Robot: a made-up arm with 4 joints.
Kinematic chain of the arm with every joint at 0, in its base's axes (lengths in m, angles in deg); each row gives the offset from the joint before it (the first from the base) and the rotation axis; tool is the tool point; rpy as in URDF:
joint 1: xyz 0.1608 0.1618 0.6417 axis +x
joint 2: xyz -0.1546 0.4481 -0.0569 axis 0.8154 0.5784 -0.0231
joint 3: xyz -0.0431 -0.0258 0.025 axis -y
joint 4: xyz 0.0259 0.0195 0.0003 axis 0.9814 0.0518 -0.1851
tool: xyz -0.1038 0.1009 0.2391 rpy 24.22 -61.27 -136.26
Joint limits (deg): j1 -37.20..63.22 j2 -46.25..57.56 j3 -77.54..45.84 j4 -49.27..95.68
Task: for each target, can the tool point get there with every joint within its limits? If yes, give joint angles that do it. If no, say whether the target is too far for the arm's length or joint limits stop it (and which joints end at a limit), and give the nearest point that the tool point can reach.
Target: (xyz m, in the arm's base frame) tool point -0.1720 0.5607 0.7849
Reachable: yes | joints -7.64 -1.34 15.51 41.80
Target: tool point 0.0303 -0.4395 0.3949
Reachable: no: joint limits stop it (at a limit: joint 1, joint 2, joint 4) | nearest point 0.0427 0.2176 0.4012 | short by 0.657 m
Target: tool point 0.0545 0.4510 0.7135
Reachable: yes | joints -18.23 22.48 -24.07 52.02
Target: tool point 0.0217 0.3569 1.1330
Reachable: yes | joints 41.70 29.82 -15.77 -13.56
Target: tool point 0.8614 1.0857 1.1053
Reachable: no: too far | nearest point 0.1792 0.6596 0.8915 | short by 0.832 m
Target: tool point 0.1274 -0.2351 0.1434
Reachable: no: joint limits stop it (at a limit: joint 1, joint 2, joint 3) | nearest point 0.0713 0.2237 0.3748 | short by 0.517 m
